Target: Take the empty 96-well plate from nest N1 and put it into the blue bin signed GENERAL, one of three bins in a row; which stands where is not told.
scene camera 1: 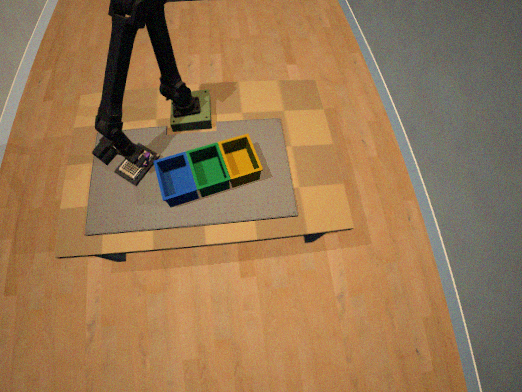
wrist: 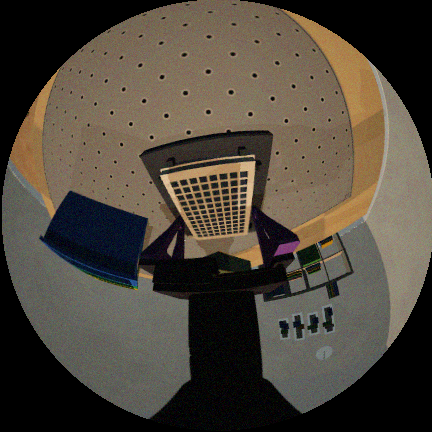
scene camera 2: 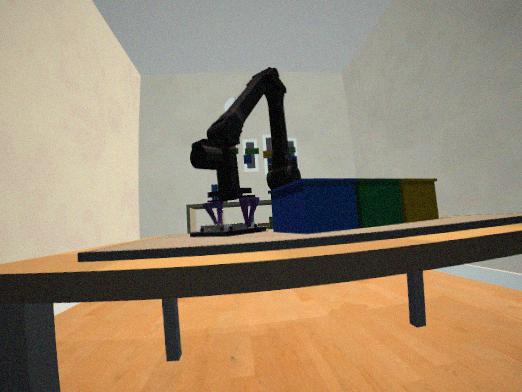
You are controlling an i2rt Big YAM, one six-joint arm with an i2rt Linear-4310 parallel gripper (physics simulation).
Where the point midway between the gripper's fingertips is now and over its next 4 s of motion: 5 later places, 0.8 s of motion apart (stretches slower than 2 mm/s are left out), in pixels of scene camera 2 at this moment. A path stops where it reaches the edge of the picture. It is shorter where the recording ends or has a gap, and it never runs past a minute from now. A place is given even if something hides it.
My gripper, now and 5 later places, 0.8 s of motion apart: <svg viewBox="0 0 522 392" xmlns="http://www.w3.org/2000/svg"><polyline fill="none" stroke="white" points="233,228 233,228 231,217 229,201 225,170 253,168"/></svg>
